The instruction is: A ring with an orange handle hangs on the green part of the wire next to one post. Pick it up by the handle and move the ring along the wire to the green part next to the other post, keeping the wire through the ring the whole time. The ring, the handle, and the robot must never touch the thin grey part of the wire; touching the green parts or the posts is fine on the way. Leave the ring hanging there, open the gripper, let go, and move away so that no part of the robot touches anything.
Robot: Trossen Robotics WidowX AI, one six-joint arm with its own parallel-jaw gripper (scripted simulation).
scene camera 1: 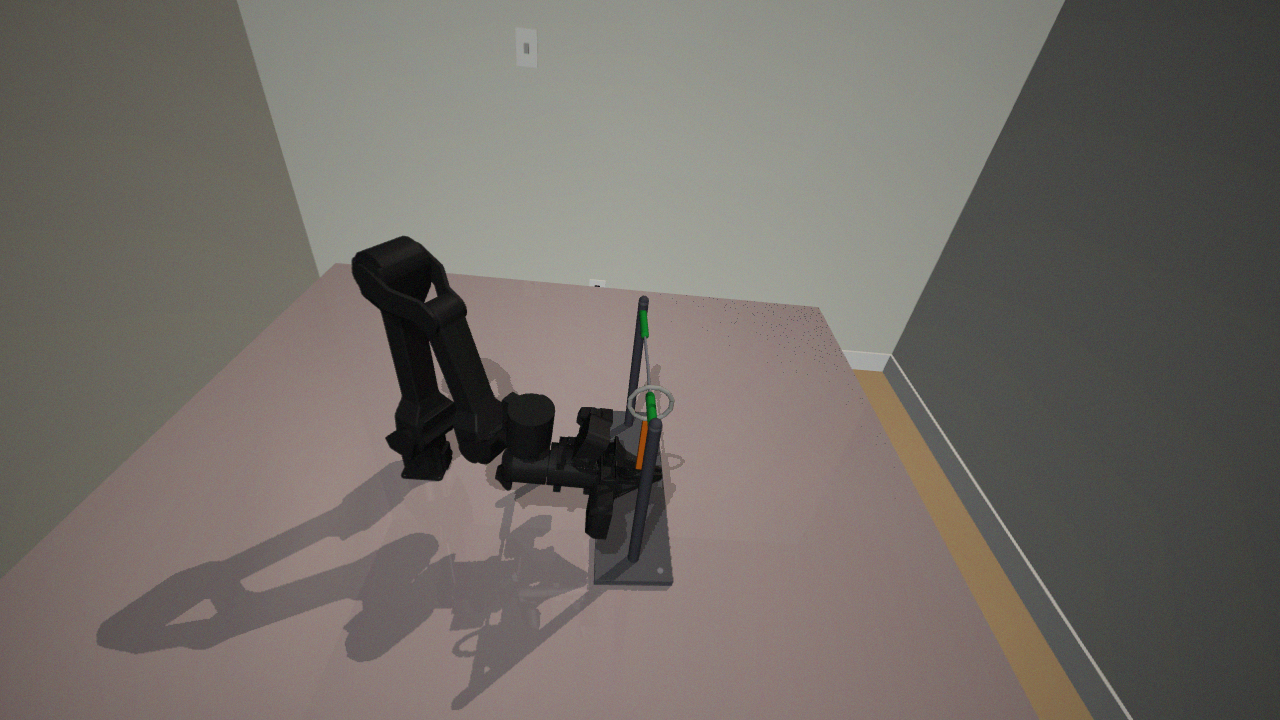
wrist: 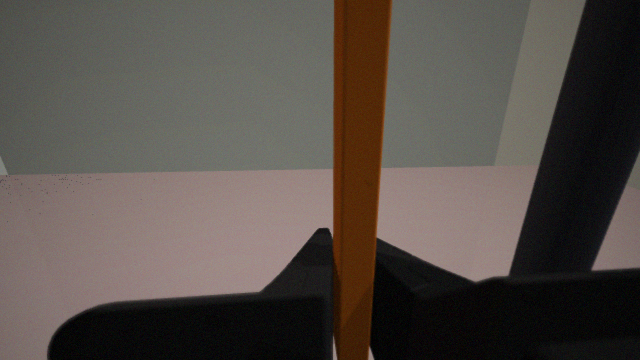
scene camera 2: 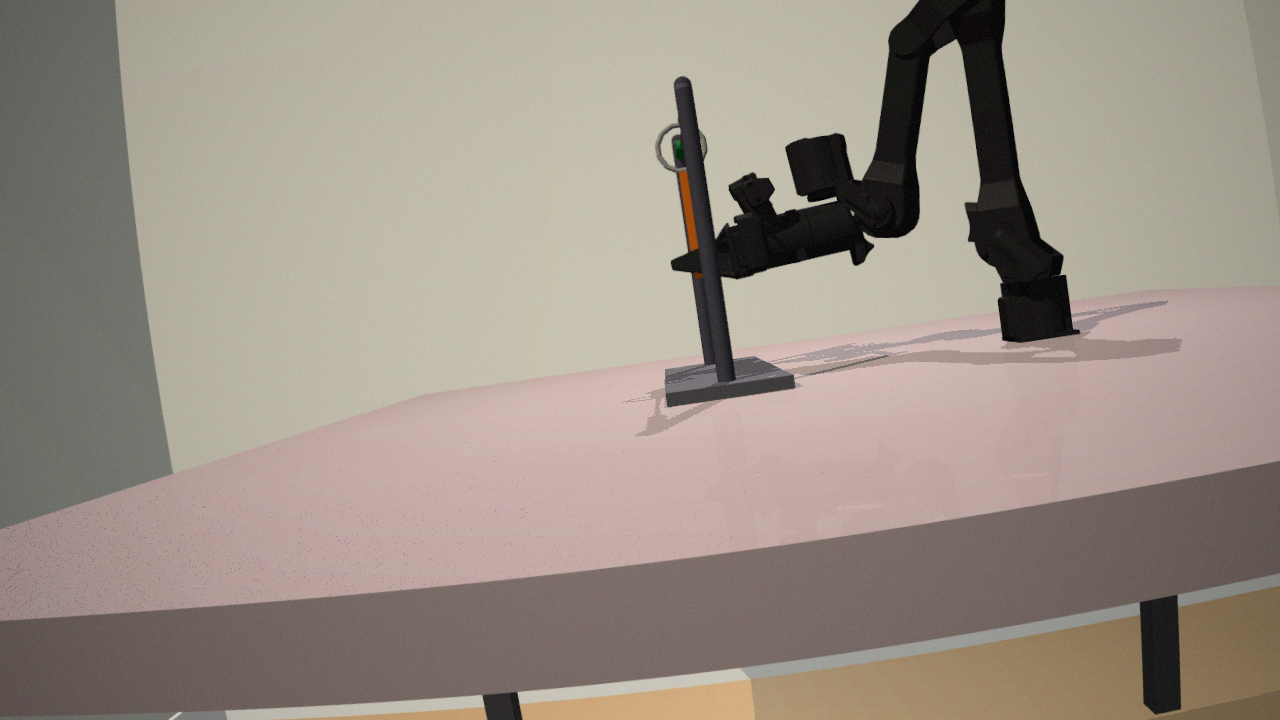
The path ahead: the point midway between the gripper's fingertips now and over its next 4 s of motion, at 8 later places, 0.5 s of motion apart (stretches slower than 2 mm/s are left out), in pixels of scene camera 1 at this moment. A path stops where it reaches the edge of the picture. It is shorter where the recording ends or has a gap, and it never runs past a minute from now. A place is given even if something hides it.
My gripper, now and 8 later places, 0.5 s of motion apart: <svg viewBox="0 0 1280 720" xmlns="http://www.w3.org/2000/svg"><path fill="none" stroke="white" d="M661 474L662 469L661 462L660 455L660 449L659 441L658 431L657 423L656 416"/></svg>
